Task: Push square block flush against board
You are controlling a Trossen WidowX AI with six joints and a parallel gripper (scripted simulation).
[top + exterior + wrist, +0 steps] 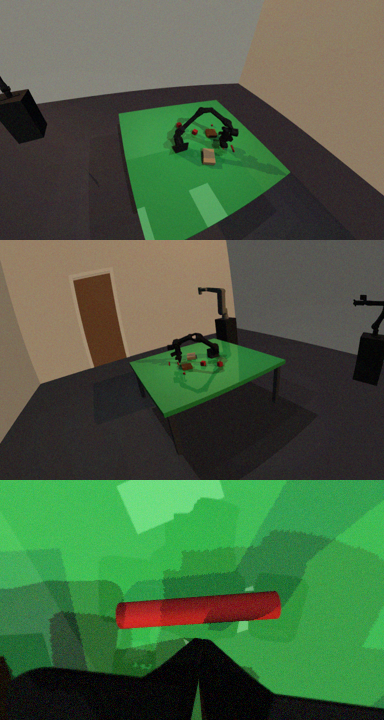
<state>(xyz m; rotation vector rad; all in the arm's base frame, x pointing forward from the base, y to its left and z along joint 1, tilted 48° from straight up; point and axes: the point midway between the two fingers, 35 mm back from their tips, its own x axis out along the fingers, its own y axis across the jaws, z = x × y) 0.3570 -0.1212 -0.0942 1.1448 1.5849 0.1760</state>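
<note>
My gripper tip is 12 cm short of the tiny red piece and 27 cm to the right of it. The rest, counted from my gripper tip: board: 19 cm behind, 5 cm to the right, 1 cm above; then square block: 2 cm ahead, 17 cm to the left, 1 cm above.
</note>
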